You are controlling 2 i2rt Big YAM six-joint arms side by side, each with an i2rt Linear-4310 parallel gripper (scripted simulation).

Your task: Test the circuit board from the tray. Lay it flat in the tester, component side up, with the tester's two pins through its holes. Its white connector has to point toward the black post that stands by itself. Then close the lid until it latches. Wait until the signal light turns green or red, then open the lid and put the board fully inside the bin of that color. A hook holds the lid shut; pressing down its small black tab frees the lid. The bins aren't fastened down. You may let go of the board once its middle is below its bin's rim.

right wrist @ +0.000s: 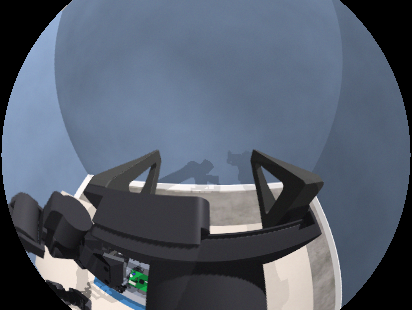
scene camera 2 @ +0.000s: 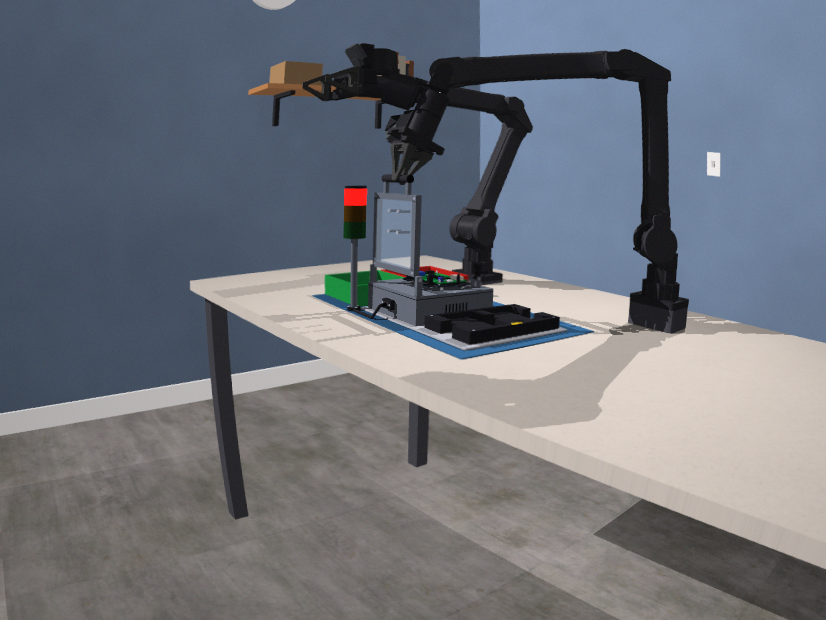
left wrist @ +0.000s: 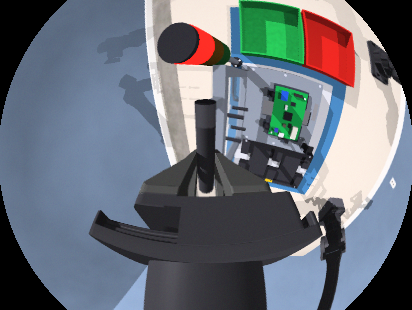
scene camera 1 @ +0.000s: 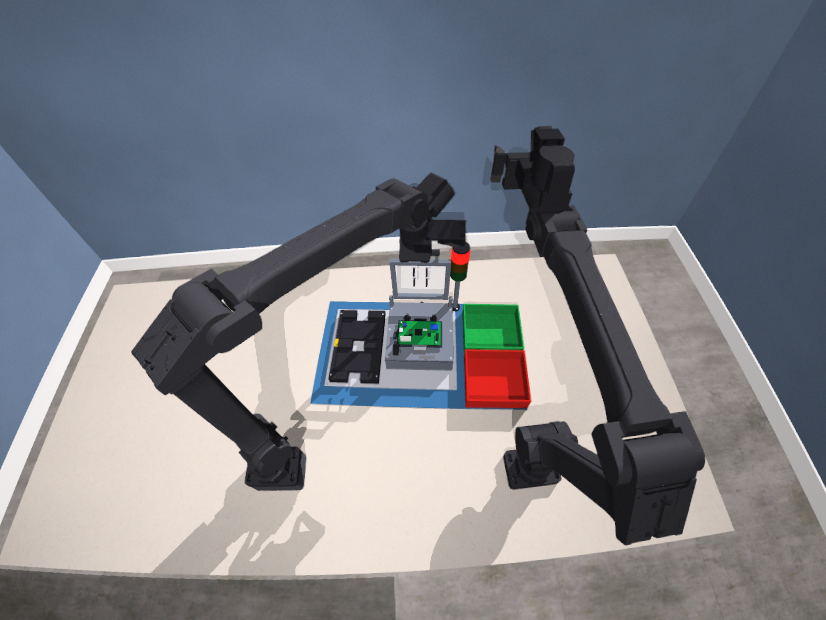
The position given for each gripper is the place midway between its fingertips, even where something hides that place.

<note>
In view: the left gripper [scene camera 2: 397,182], the right gripper [scene camera 2: 313,82], a red bin [scene camera 1: 495,376], a green bin [scene camera 1: 487,326], a green circuit board [scene camera 1: 410,332] and a clear lid [scene camera 2: 397,217].
The red bin also shows in the left wrist view [left wrist: 328,46]. The green bin shows as well in scene camera 2 [scene camera 2: 334,287]. The green circuit board shows as well in the left wrist view [left wrist: 287,115]. The right wrist view does not show the green bin, which is hidden by the right gripper.
</note>
